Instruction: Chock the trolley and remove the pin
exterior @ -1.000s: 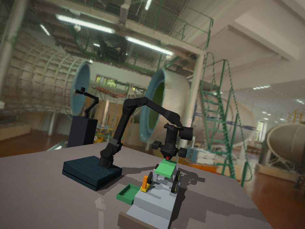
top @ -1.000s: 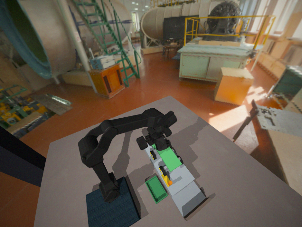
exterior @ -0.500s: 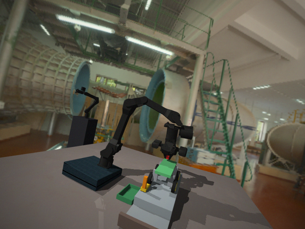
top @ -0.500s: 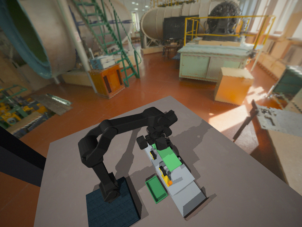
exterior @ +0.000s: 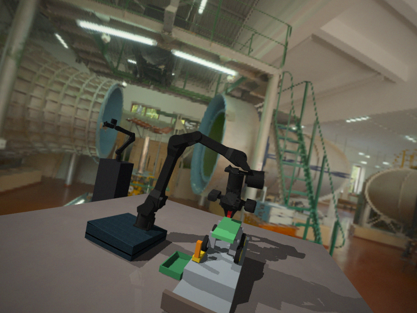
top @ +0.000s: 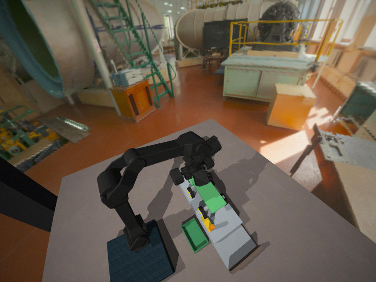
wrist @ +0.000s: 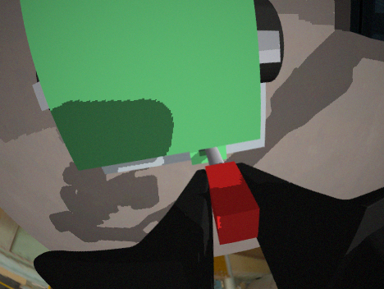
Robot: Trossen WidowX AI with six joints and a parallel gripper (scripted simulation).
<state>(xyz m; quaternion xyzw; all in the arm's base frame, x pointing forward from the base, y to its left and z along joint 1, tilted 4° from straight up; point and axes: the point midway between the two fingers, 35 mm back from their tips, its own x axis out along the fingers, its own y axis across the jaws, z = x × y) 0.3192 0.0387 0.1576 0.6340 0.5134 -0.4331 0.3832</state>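
Now: the green tray 130 mm behind my gripper tip, 170 mm to the right of it and 160 mm below it. The rest, counted from my gripper tip: grey ramp: 110 mm to the right, 110 mm below; then red-headed stop pin: right at my gripper tip; then trolley: 100 mm to the right, 40 mm below.
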